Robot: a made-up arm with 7 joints. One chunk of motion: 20 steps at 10 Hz.
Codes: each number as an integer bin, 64 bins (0 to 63) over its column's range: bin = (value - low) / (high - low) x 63, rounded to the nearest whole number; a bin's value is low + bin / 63 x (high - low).
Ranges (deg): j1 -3.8..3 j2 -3.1..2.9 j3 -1.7..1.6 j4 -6.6..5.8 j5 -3..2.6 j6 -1.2..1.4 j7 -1.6..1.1
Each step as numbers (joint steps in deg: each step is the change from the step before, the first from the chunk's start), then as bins.
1 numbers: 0.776 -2.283 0.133 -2.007 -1.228 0.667 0.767
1 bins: 42 9 35 23 20 45 55
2 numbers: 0.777 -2.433 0.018 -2.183 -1.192 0.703 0.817
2 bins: 42 7 33 22 20 46 56
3 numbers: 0.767 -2.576 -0.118 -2.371 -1.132 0.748 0.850
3 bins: 42 6 30 21 21 47 57
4 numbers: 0.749 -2.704 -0.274 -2.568 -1.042 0.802 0.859
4 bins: 42 4 27 20 22 49 57
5 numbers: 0.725 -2.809 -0.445 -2.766 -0.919 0.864 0.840
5 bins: 42 3 24 19 23 50 57
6 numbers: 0.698 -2.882 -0.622 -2.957 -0.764 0.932 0.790
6 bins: 42 2 21 19 25 52 56
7 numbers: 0.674 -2.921 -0.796 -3.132 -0.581 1.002 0.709
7 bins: 41 2 17 18 27 53 54
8 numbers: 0.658 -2.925 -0.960 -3.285 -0.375 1.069 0.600
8 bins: 41 2 14 17 30 55 51
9 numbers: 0.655 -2.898 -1.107 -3.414 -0.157 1.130 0.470
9 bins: 41 2 11 16 32 56 48
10 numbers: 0.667 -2.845 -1.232 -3.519 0.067 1.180 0.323
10 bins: 41 3 9 16 35 58 45
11 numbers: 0.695 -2.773 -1.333 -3.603 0.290 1.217 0.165
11 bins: 42 3 7 15 37 59 41
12 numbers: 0.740 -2.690 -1.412 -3.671 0.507 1.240 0.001
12 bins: 42 4 5 15 39 59 37
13 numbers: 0.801 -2.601 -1.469 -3.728 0.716 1.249 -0.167
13 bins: 43 5 4 15 42 59 33
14 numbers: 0.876 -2.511 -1.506 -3.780 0.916 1.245 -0.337
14 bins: 43 6 4 14 44 59 29
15 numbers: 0.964 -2.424 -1.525 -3.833 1.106 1.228 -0.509
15 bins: 44 7 3 14 46 59 25
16 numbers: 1.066 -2.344 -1.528 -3.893 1.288 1.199 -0.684
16 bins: 45 8 3 14 48 58 21
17 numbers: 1.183 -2.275 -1.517 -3.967 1.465 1.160 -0.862
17 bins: 46 9 3 13 50 57 17
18 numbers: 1.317 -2.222 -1.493 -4.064 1.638 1.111 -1.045
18 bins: 47 9 4 13 52 56 13
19 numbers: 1.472 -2.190 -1.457 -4.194 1.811 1.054 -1.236
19 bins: 49 10 5 12 54 55 8
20 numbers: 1.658 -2.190 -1.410 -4.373 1.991 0.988 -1.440
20 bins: 51 10 6 11 56 53 4
